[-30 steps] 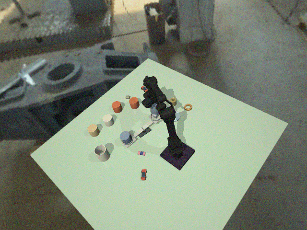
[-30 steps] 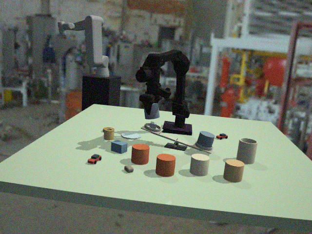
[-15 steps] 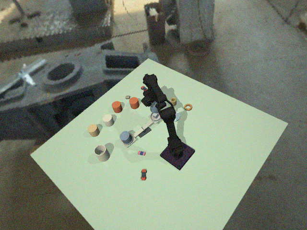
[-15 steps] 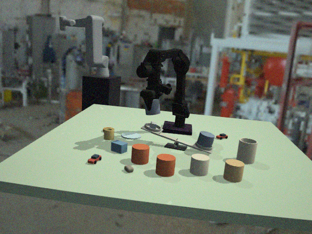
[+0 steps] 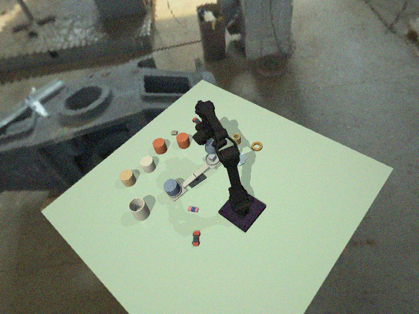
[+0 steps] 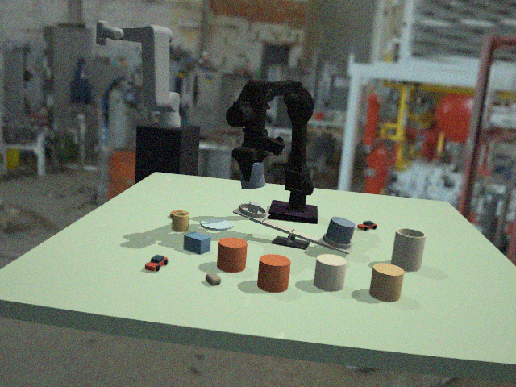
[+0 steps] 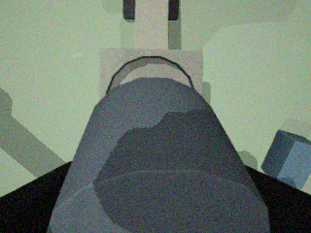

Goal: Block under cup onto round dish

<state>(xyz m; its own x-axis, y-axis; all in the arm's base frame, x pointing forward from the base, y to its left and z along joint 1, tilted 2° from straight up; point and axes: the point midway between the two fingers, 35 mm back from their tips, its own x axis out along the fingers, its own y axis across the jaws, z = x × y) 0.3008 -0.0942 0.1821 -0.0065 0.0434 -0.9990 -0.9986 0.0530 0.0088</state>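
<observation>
My gripper tip is now 80 mm above the grey block and 10 mm to the right of it. From my gripper tip the other things lie so: round dish: 170 mm below, 110 mm to the right, 40 mm behind; pebble: 360 mm ahead, 160 mm below, 30 mm to the left; blue box: 180 mm ahead, 150 mm below, 90 mm to the right.
</observation>
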